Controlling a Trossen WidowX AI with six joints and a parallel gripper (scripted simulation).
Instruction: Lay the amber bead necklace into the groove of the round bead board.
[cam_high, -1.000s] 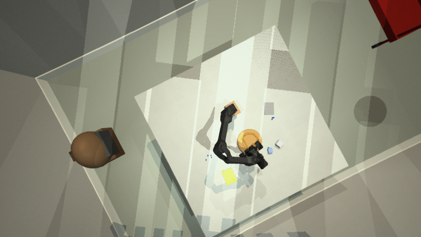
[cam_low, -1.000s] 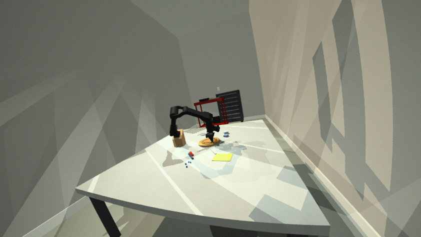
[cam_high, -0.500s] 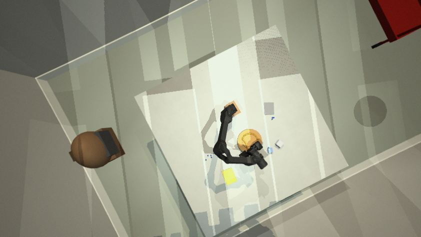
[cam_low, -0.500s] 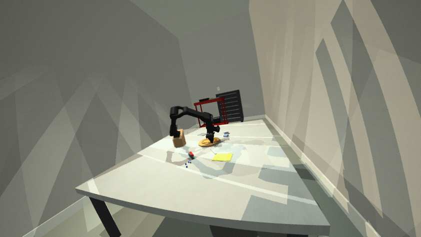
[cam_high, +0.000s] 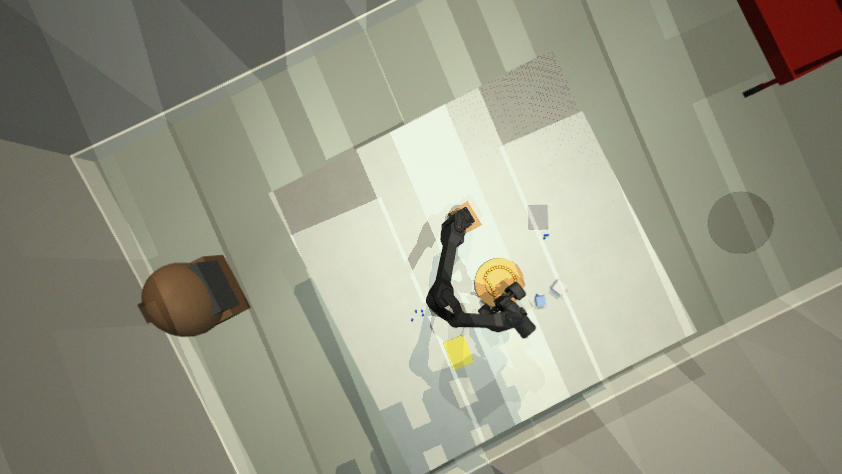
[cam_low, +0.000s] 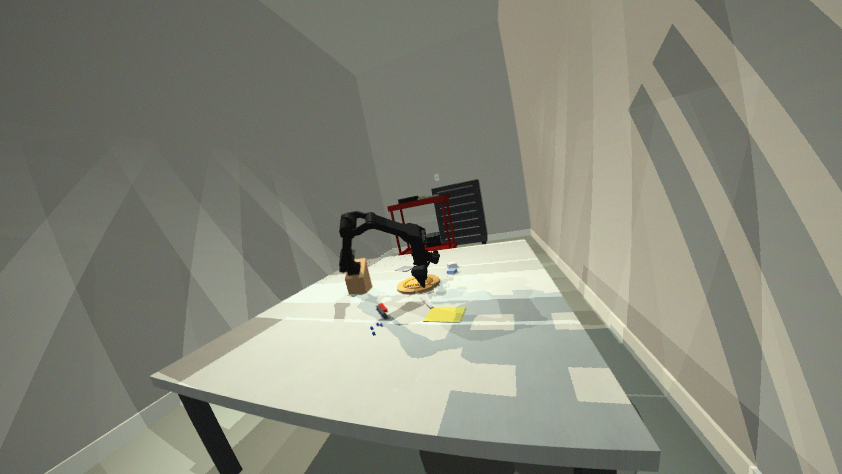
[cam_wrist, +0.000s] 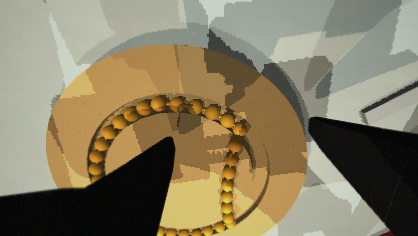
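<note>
Now: gripper tip 40 mm past the round bead board, 50 mm to the right of it and 20 mm above it. Round my gripper tip: light blue cube (110 mm ahead, 150 mm to the left, 10 mm below); then red-handled tool (130 mm behind, 190 mm to the right, 10 mm below); then white cube (100 mm ahead, 240 mm to the left, 10 mm below).
</note>
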